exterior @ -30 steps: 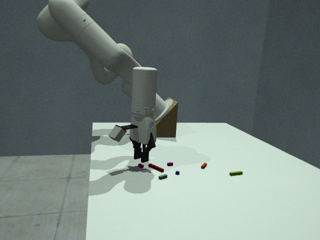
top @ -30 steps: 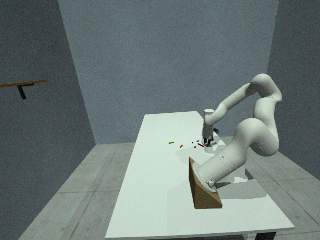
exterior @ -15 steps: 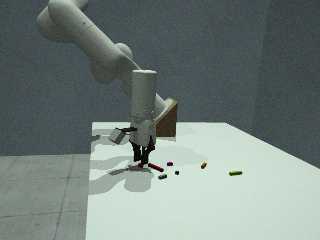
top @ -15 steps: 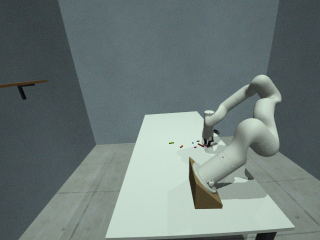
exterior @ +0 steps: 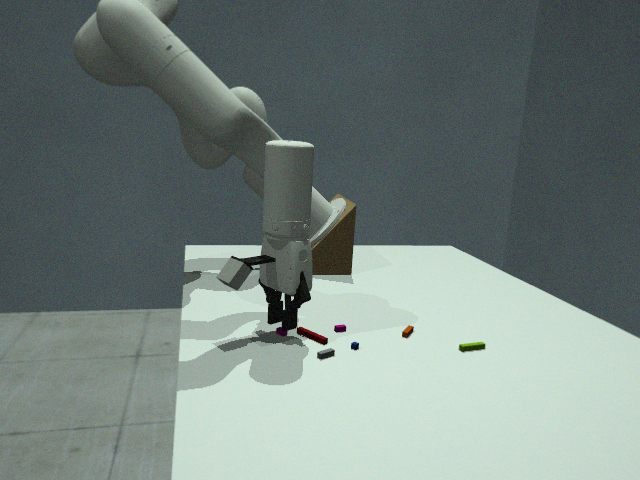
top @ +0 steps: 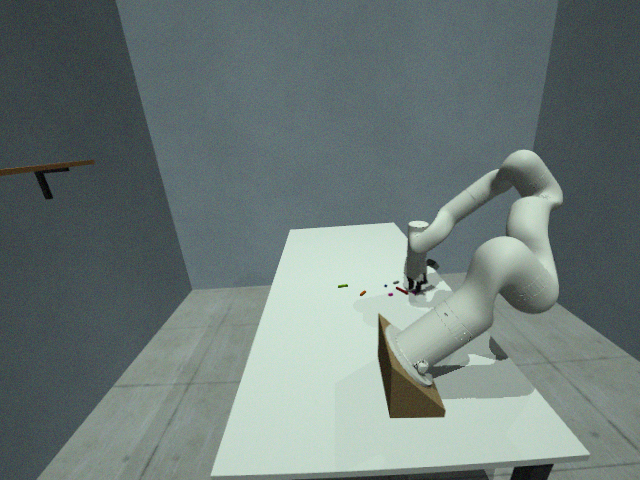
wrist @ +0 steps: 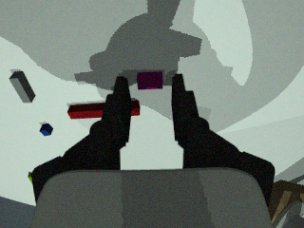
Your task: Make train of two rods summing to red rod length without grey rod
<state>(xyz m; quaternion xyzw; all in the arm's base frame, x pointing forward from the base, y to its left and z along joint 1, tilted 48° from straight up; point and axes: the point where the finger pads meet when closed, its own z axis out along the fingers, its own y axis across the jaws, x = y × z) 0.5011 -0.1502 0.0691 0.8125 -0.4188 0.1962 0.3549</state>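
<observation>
Right now the red rod is 50 mm to the left of my hand, 30 mm below it and 20 mm ahead of it. From my hand the other things lie so: grey rod 100 mm ahead, 70 mm to the left, 30 mm below; then orange rod 240 mm to the left, 30 mm below, 10 mm ahead; then blue rod 120 mm to the left, 70 mm ahead, 30 mm below.
</observation>
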